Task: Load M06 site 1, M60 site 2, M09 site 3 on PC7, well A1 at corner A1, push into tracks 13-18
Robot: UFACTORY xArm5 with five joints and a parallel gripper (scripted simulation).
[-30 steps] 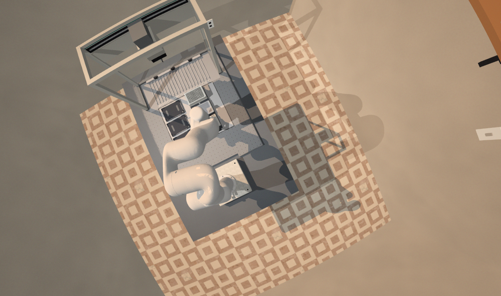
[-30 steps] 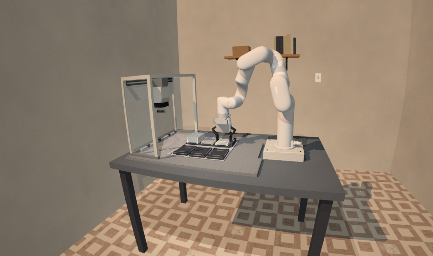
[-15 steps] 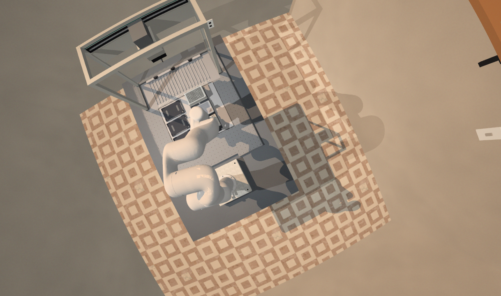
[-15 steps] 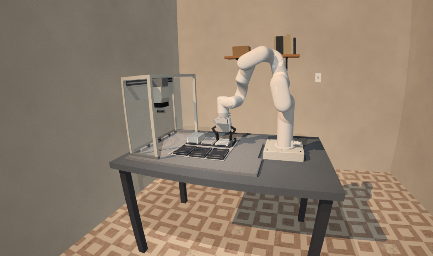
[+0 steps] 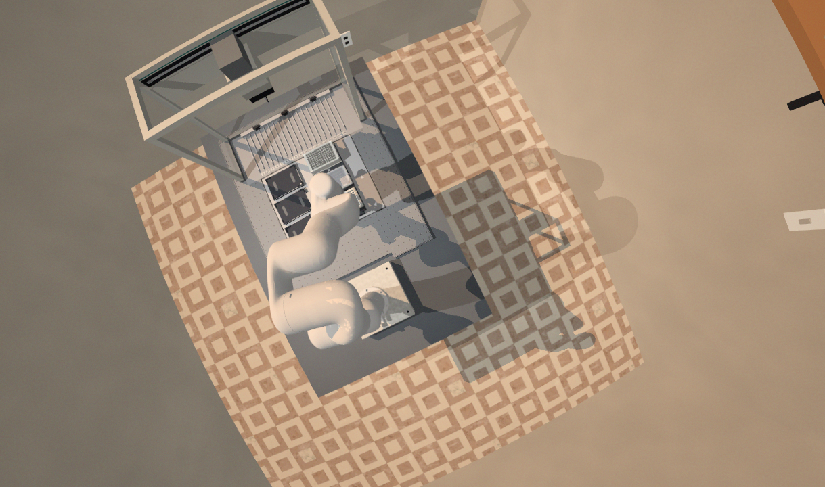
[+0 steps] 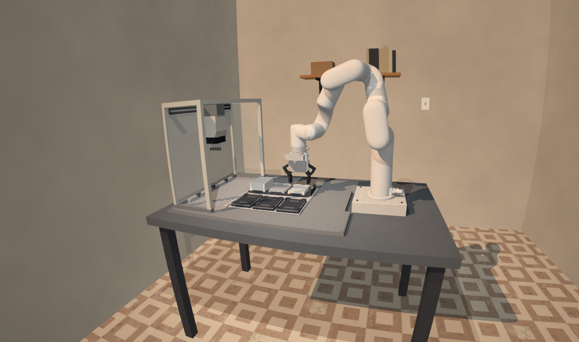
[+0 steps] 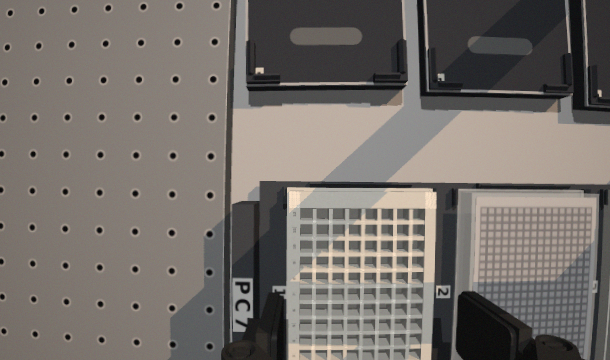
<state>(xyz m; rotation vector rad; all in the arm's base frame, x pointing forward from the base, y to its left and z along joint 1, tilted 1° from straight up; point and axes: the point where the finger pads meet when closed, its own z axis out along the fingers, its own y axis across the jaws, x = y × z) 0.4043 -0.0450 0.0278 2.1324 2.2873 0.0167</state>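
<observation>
Now: the white plate 4 cm below my hand. Also, from my hand: plate carrier PC7: 10 cm ahead, 4 cm below, 1 cm to the left; then deep-well block M09: 21 cm ahead, 3 cm below, 1 cm to the left; then plate nest S1: 19 cm to the left, 5 cm below, 4 cm behind.
</observation>
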